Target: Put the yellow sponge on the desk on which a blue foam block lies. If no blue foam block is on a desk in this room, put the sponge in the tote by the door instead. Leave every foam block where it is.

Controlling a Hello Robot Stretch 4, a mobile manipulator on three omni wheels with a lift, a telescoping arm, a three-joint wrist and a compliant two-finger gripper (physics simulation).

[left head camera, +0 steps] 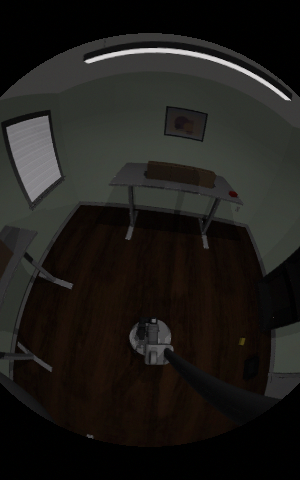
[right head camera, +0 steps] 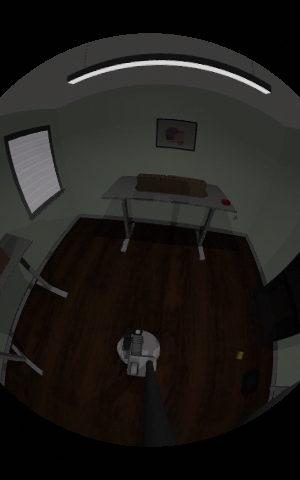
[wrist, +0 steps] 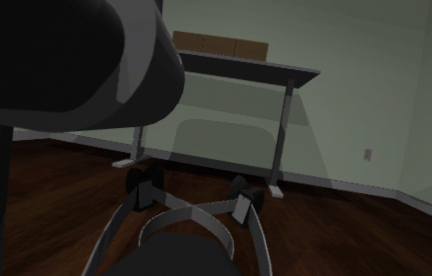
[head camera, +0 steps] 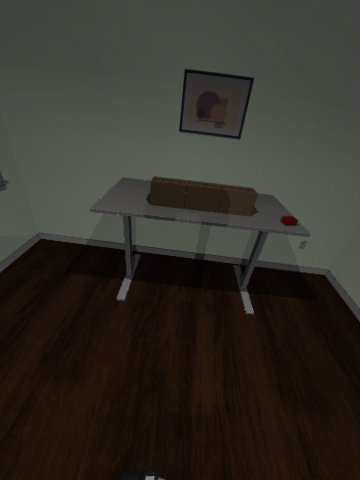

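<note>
The yellow sponge point(left head camera: 242, 341) point(right head camera: 240, 355) lies on the floor at the right, beside the dark tote point(left head camera: 251, 367) point(right head camera: 250, 381). A desk point(head camera: 112, 201) point(left head camera: 120, 178) point(right head camera: 114, 189) stands against the wall ahead, with a red block point(head camera: 289, 221) point(left head camera: 233, 194) point(right head camera: 226, 202) near its right end. A second desk point(left head camera: 22, 239) point(right head camera: 19, 246) shows partly at the left edge. In the wrist view a desk point(wrist: 300, 75) has no block visible on it. No blue foam block shows; the desk tops are partly hidden behind brown boxes. My gripper point(wrist: 196, 184) is open and empty, its fingertips well apart.
A row of brown boxes point(head camera: 202, 196) point(left head camera: 180, 173) point(right head camera: 171, 185) point(wrist: 220, 46) stands on the desk. A dark shelf unit point(left head camera: 270, 305) point(right head camera: 265, 312) is at the right wall. A window point(left head camera: 34, 157) point(right head camera: 35, 170) is at the left, and a framed picture point(head camera: 216, 104) hangs ahead.
</note>
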